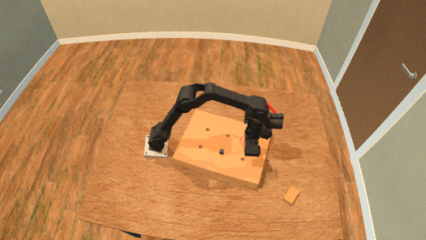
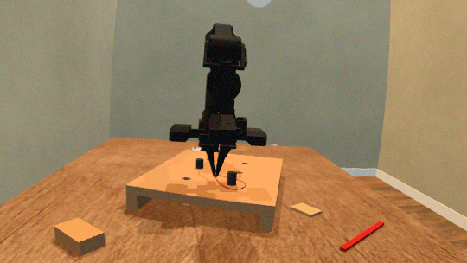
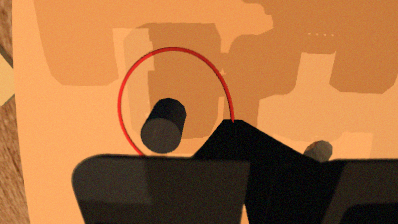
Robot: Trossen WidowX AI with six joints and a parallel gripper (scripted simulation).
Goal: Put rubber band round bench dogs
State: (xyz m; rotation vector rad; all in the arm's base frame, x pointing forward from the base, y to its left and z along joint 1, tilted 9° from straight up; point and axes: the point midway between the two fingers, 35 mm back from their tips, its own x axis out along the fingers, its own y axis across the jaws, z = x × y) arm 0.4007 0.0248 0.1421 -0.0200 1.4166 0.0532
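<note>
My gripper is now 11 cm past the light wooden board, 1 cm to the right of it and 7 cm above it. The rest, counted from my hand: thin tan tile (1 cm ahead, 19 cm to the left, 10 cm below); then red stick (14 cm ahead, 28 cm to the left, 10 cm below); then tan block (21 cm ahead, 21 cm to the right, 9 cm below).
</note>
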